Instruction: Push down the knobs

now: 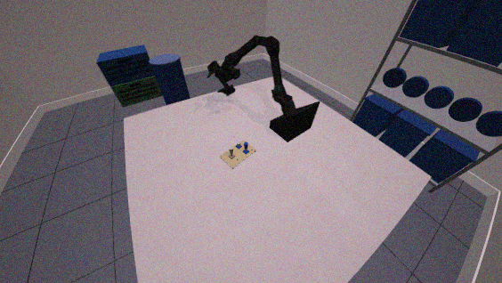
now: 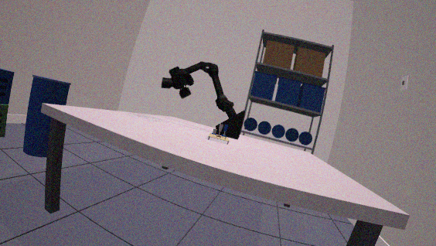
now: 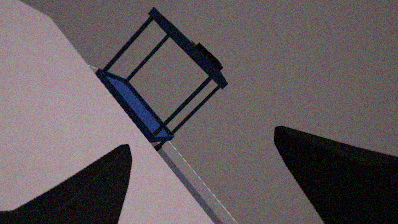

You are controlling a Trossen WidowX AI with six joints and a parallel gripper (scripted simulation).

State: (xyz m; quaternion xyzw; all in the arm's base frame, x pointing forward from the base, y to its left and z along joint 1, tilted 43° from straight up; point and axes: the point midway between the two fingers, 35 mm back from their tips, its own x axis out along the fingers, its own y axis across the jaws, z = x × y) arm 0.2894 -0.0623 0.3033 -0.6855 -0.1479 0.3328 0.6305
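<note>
Right now my gripper tip is 60 mm past the blue knob, 290 mm to the right of it and 190 mm above it. From my gripper tip the other things lie so: grey knob (20 mm ahead, 290 mm to the left, 200 mm below).
</note>
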